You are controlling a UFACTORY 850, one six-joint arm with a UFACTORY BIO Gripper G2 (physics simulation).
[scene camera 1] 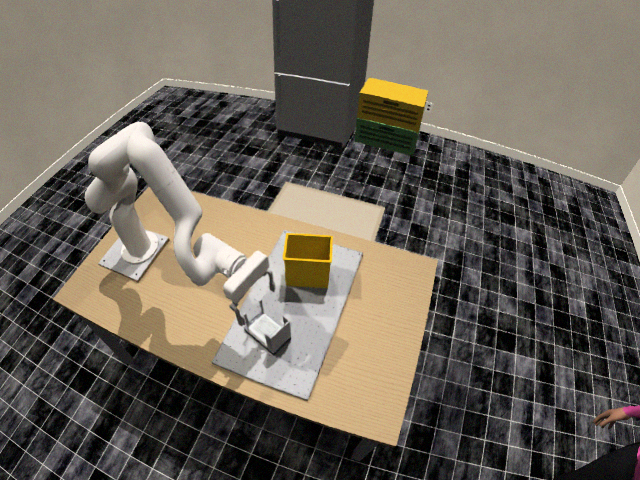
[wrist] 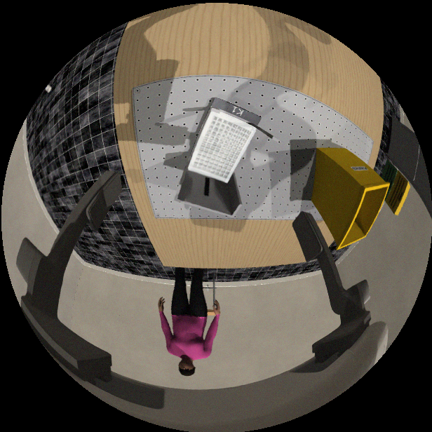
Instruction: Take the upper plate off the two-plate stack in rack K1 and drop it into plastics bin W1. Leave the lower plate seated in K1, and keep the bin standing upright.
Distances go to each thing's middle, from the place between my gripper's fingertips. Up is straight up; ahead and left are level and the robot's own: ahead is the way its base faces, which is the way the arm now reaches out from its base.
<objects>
I see my gripper 330 mm to the right of the yellow plastics bin W1 point(scene camera 1: 307, 257), 130 mm above it and 10 mm short of it.
</objects>
